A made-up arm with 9 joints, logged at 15 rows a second.
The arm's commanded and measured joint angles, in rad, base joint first. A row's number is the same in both.
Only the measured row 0 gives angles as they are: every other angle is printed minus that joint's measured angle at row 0.
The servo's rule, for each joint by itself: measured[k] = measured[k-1] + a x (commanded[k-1-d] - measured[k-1]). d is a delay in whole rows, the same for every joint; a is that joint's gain. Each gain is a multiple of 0.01, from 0.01 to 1. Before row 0 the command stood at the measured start. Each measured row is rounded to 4 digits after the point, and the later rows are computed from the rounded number. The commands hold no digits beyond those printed.
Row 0, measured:
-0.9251 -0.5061 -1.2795 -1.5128 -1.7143 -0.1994 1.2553 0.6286 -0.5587
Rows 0 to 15, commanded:
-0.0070 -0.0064 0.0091 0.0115 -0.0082 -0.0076 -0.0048 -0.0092 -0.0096
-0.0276 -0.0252 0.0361 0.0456 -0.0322 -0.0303 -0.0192 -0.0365 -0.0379
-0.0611 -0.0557 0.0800 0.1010 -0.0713 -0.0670 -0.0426 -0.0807 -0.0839
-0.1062 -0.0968 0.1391 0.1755 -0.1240 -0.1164 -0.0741 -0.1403 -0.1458
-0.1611 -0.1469 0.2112 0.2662 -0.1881 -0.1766 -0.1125 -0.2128 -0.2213
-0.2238 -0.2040 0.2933 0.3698 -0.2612 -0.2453 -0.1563 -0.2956 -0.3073
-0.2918 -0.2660 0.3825 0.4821 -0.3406 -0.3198 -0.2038 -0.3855 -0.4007
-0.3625 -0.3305 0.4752 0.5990 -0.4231 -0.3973 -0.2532 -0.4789 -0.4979
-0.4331 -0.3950 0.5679 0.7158 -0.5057 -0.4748 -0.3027 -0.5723 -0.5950
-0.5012 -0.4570 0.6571 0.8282 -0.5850 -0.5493 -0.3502 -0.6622 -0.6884
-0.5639 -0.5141 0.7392 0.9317 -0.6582 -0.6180 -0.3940 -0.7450 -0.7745
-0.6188 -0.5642 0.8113 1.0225 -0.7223 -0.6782 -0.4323 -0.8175 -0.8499
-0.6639 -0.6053 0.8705 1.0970 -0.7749 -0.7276 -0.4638 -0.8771 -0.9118
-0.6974 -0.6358 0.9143 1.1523 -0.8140 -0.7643 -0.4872 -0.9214 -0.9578
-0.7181 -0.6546 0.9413 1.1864 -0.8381 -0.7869 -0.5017 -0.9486 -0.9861
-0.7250 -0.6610 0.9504 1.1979 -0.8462 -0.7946 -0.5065 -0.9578 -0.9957
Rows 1 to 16, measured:
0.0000 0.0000 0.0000 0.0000 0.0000 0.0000 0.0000 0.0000 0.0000
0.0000 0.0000 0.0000 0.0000 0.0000 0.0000 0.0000 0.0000 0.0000
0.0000 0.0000 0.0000 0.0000 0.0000 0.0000 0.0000 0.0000 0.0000
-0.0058 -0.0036 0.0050 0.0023 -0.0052 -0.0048 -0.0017 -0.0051 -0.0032
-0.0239 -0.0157 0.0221 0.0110 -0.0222 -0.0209 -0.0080 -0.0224 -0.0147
-0.0548 -0.0381 0.0539 0.0290 -0.0531 -0.0499 -0.0205 -0.0545 -0.0375
-0.0975 -0.0710 0.1008 0.0583 -0.0978 -0.0918 -0.0398 -0.1017 -0.0732
-0.1503 -0.1135 0.1615 0.0999 -0.1547 -0.1452 -0.0660 -0.1628 -0.1221
-0.2113 -0.1642 0.2340 0.1539 -0.2218 -0.2083 -0.0985 -0.2358 -0.1832
-0.2781 -0.2212 0.3157 0.2195 -0.2966 -0.2785 -0.1364 -0.3181 -0.2550
-0.3482 -0.2824 0.4034 0.2954 -0.3763 -0.3533 -0.1784 -0.4065 -0.3352
-0.4187 -0.3455 0.4939 0.3795 -0.4578 -0.4298 -0.2231 -0.4977 -0.4209
-0.4872 -0.4079 0.5837 0.4692 -0.5379 -0.5051 -0.2689 -0.5882 -0.5092
-0.5509 -0.4674 0.6692 0.5617 -0.6137 -0.5762 -0.3139 -0.6744 -0.5967
-0.6073 -0.5216 0.7474 0.6539 -0.6821 -0.6405 -0.3565 -0.7531 -0.6803
-0.6543 -0.5685 0.8151 0.7425 -0.7406 -0.6954 -0.3951 -0.8213 -0.7567
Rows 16 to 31, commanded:
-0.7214 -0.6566 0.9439 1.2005 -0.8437 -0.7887 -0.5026 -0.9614 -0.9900
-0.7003 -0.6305 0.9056 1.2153 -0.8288 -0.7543 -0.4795 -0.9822 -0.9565
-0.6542 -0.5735 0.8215 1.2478 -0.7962 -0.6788 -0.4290 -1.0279 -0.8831
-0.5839 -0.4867 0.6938 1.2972 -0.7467 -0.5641 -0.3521 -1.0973 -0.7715
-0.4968 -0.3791 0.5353 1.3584 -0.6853 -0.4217 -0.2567 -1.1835 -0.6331
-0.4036 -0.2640 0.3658 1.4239 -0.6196 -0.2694 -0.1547 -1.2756 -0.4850
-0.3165 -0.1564 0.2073 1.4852 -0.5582 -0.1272 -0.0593 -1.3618 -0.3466
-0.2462 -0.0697 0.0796 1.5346 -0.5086 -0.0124 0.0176 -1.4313 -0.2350
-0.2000 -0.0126 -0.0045 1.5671 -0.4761 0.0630 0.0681 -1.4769 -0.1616
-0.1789 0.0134 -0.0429 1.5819 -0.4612 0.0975 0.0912 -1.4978 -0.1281
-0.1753 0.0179 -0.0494 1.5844 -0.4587 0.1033 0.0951 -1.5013 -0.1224
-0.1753 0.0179 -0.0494 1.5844 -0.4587 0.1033 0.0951 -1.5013 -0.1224
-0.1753 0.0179 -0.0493 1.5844 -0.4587 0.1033 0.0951 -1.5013 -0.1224
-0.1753 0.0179 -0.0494 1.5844 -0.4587 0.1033 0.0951 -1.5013 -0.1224
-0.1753 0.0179 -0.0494 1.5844 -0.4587 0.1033 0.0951 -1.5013 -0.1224
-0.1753 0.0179 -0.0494 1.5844 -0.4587 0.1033 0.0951 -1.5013 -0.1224
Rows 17 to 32, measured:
-0.6901 -0.6062 0.8697 0.8245 -0.7868 -0.7388 -0.4283 -0.8764 -0.8231
-0.7133 -0.6333 0.9091 0.8969 -0.8191 -0.7691 -0.4547 -0.9161 -0.8769
-0.7230 -0.6488 0.9318 0.9571 -0.8362 -0.7852 -0.4733 -0.9390 -0.9161
-0.7217 -0.6532 0.9385 1.0058 -0.8409 -0.7874 -0.4838 -0.9513 -0.9405
-0.7039 -0.6405 0.9204 1.0477 -0.8333 -0.7665 -0.4823 -0.9683 -0.9458
-0.6626 -0.6030 0.8660 1.0877 -0.8099 -0.7112 -0.4631 -1.0011 -0.9251
-0.5973 -0.5379 0.7713 1.1296 -0.7701 -0.6185 -0.4231 -1.0540 -0.8744
-0.5139 -0.4490 0.6415 1.1754 -0.7167 -0.4945 -0.3632 -1.1252 -0.7948
-0.4224 -0.3454 0.4899 1.2251 -0.6555 -0.3527 -0.2881 -1.2079 -0.6926
-0.3345 -0.2396 0.3345 1.2771 -0.5942 -0.2106 -0.2057 -1.2925 -0.5784
-0.2612 -0.1445 0.1943 1.3286 -0.5403 -0.0857 -0.1253 -1.3688 -0.4651
-0.2104 -0.0706 0.0850 1.3763 -0.4999 0.0080 -0.0557 -1.4283 -0.3649
-0.1843 -0.0236 0.0147 1.4174 -0.4755 0.0644 -0.0028 -1.4665 -0.2868
-0.1768 -0.0004 -0.0206 1.4508 -0.4649 0.0889 0.0324 -1.4856 -0.2325
-0.1756 0.0098 -0.0364 1.4775 -0.4610 0.0980 0.0550 -1.4942 -0.1962
-0.1754 0.0143 -0.0435 1.4989 -0.4596 0.1013 0.0694 -1.4981 -0.1718

